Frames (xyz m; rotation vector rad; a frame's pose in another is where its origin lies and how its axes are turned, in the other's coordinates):
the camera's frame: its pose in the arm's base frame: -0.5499 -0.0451 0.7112 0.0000 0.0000 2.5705
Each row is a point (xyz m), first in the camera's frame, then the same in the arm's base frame.
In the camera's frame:
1: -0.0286 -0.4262 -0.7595
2: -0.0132 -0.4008 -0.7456
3: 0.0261 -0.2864 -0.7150
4: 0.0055 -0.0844 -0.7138
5: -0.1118 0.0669 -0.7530
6: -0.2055 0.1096 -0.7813
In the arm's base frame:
1: -0.2955 0.2980 -0.0483
2: -0.3221 0.2850 -0.0344
3: -0.4170 0.2100 -0.0038
4: -0.5089 0.0289 -0.0026
5: -0.4920 -0.1618 -0.0418
6: -0.4363 -0.2484 -0.0701

